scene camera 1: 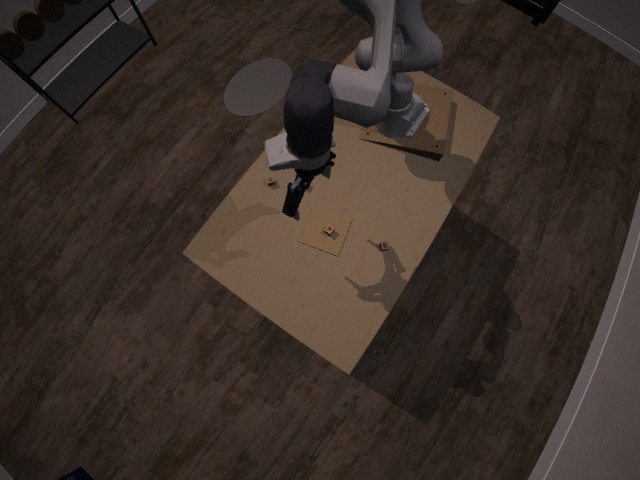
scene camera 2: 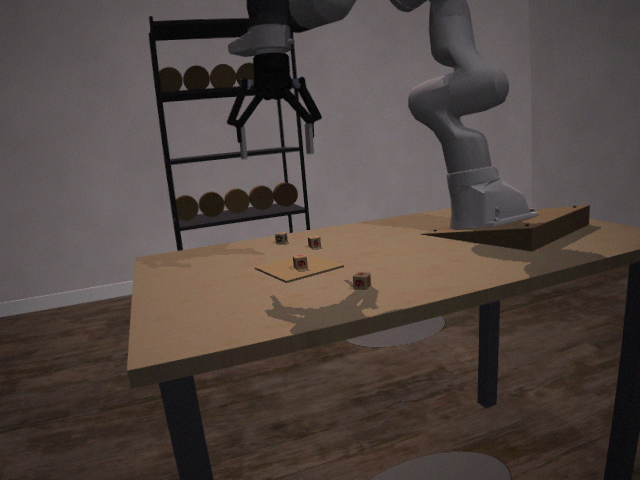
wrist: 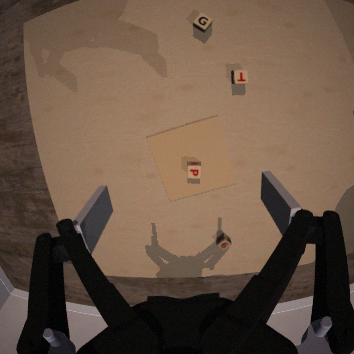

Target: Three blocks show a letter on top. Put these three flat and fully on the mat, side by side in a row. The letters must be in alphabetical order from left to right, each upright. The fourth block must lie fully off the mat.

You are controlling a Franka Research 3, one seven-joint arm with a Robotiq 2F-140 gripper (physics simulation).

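The P block [scene camera 1: 329,229] [scene camera 2: 299,261] [wrist: 194,171] lies on the mat [scene camera 1: 311,233] [scene camera 2: 321,267] [wrist: 215,145]; its letter looks turned sideways in the wrist view. The T block [scene camera 2: 314,241] [wrist: 240,77] lies off the mat, its letter upside down in the wrist view; the gripper mostly covers it in scene view 1. The G block [scene camera 1: 270,180] [scene camera 2: 280,238] [wrist: 203,21] lies farther off, slightly tilted in its turn. The block with a red digit [scene camera 1: 384,245] [scene camera 2: 361,280] [wrist: 224,242] lies off the mat. My gripper [scene camera 1: 308,193] [scene camera 2: 277,155] [wrist: 184,192] is open and empty, high above the table.
The blocks and mat are on the wooden table [scene camera 1: 279,279] [scene camera 2: 196,315] [wrist: 100,120]. The arm's base stands on a wedge-shaped board [scene camera 1: 434,121] [scene camera 2: 558,227] at one end. A shelf rack [scene camera 1: 51,101] [scene camera 2: 161,124] stands beyond the table. The arm's shadows cross the table.
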